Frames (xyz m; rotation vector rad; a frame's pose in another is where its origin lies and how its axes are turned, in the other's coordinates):
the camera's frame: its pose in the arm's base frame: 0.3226 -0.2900 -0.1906 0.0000 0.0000 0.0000
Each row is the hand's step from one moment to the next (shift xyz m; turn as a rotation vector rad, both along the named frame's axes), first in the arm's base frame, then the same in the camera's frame.
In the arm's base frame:
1: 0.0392 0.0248 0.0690 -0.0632 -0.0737 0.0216
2: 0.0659 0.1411 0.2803 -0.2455 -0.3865 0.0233
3: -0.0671 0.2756 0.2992 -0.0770 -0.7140 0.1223
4: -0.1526 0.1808 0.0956 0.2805 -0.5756 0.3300
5: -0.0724 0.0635 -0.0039 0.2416 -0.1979 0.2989
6: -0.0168 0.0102 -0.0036 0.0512 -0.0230 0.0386
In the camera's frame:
1: 0.0392 0.0248 0.0690 -0.0632 -0.0737 0.0216
2: 0.0659 0.1411 0.2803 -0.2455 -0.3865 0.0233
3: -0.0671 0.2756 0.2992 -0.0770 -0.7140 0.1223
4: -0.1526 0.1808 0.0956 0.2805 -0.5756 0.3300
5: -0.0724 0.0635 -0.0039 0.2416 -0.1979 0.2989
6: -0.0168 0.0102 -0.0036 0.0512 -0.0230 0.0386

